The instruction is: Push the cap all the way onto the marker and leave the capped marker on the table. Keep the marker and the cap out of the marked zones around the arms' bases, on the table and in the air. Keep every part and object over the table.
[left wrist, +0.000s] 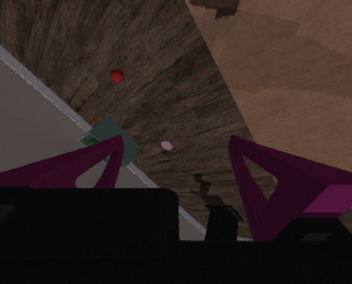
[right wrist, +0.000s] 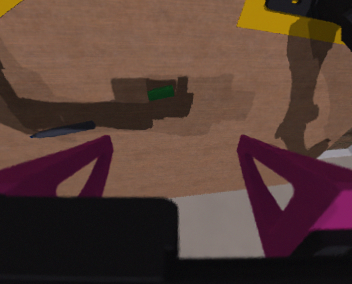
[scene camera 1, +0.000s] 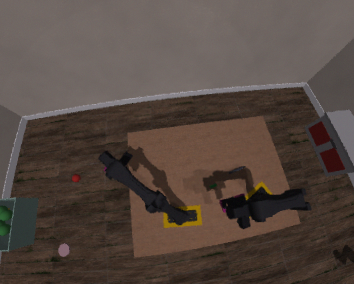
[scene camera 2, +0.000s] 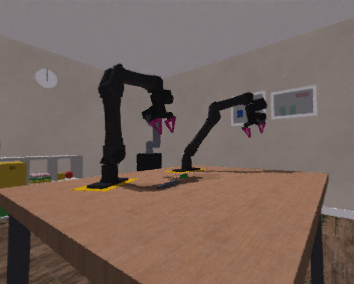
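Seen in the pictures: left gripper, fingertip midpoint: (left wrist: 176, 141) (scene camera 2: 255, 135); right gripper, fingertip midpoint: (right wrist: 175, 142) (scene camera 1: 227, 199) (scene camera 2: 166, 133); left arm's base, link origin: (scene camera 1: 182, 216) (scene camera 2: 186, 170); right arm's base, link origin: (scene camera 1: 255, 198) (scene camera 2: 109, 183).
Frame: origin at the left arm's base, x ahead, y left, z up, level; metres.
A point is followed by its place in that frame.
The dark marker (scene camera 1: 237, 170) @[z 0.016, x 0.284, y -0.437 m] (scene camera 2: 167, 185) @[z 0.010, x 0.303, y -0.452 m] (right wrist: 62, 130) @[z 0.016, x 0.283, y -0.433 m] lies flat on the table (scene camera 1: 240, 135) @[z 0.000, x 0.573, y -0.531 m] (scene camera 2: 225, 225) @[z 0.000, x 0.617, y -0.606 m]. In the right wrist view its pointed end is at the left. The green cap (scene camera 1: 213, 186) @[z 0.018, x 0.184, y -0.236 m] (scene camera 2: 184, 176) @[z 0.009, x 0.202, y -0.249 m] (right wrist: 161, 93) @[z 0.017, x 0.184, y -0.238 m] lies on its side in an arm's shadow, apart from the marker. My right gripper (scene camera 2: 166, 131) @[z 0.214, x 0.094, y -0.256 m] (right wrist: 175, 142) @[z 0.214, x 0.094, y -0.256 m] is open and empty, high above the table. My left gripper (scene camera 2: 255, 134) @[z 0.220, x 0.284, y 0.376 m] (left wrist: 176, 141) @[z 0.220, x 0.284, y 0.376 m] is open and empty, raised high, past the table's left edge in scene camera 1. Neither marker nor cap shows in the left wrist view.
Yellow marked zones surround the left arm's base (scene camera 1: 167, 223) @[z 0.001, x -0.039, y 0.104 m] (scene camera 2: 200, 171) @[z 0.003, x 0.038, y 0.082 m] (right wrist: 260, 22) @[z 0.001, x 0.054, y -0.092 m] and the right arm's base (scene camera 1: 261, 186) @[z 0.001, x 0.150, y -0.609 m] (scene camera 2: 81, 189) @[z 0.001, x 0.100, y -0.663 m]. The marker and cap lie outside both. A red ball (scene camera 1: 76, 178) (left wrist: 117, 76) and a pink disc (scene camera 1: 63, 250) (left wrist: 166, 145) are on the floor.
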